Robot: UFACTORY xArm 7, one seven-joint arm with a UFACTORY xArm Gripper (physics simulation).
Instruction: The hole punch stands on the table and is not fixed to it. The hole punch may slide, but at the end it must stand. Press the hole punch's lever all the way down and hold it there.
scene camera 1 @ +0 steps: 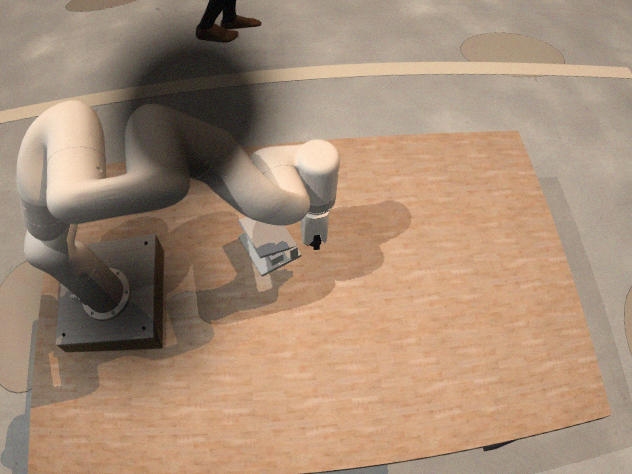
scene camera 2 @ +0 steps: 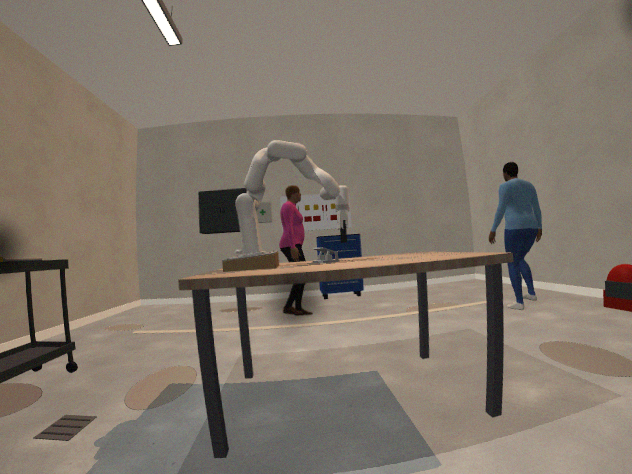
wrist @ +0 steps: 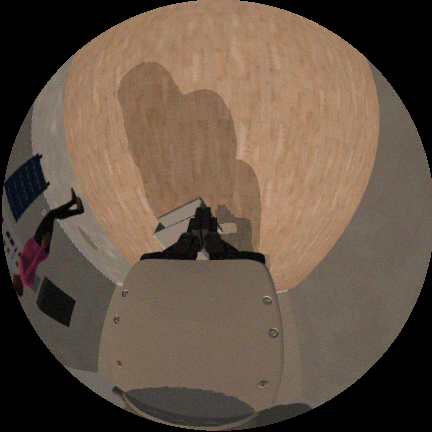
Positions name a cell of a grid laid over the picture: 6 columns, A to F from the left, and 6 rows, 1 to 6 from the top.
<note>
In view: the gripper (scene camera 1: C4) and a grey hole punch (scene camera 1: C4).
The grey hole punch shows as well in the wrist view (wrist: C3).
</note>
